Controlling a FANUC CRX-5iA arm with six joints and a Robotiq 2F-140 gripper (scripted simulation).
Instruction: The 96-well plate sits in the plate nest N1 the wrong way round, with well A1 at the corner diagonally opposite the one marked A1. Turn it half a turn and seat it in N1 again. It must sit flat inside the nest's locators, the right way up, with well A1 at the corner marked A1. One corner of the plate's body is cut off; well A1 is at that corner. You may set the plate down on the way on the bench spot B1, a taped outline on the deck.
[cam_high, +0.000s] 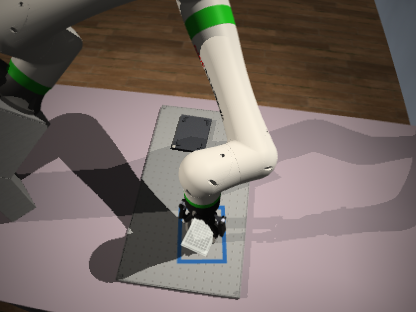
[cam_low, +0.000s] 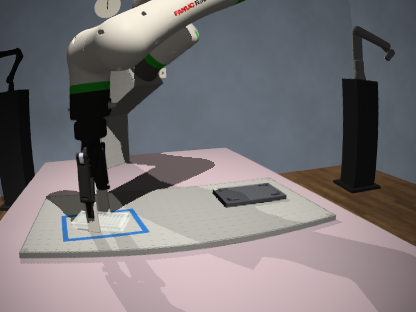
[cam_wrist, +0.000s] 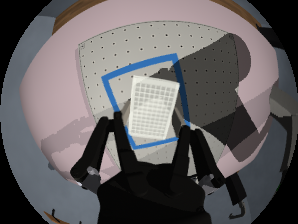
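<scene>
Right now the dark plate nest N1 is 37 cm to the left of my hand, 14 cm behind it and 2 cm below it. Also, from my hand: white 96-well plate: 2 cm below.
</scene>
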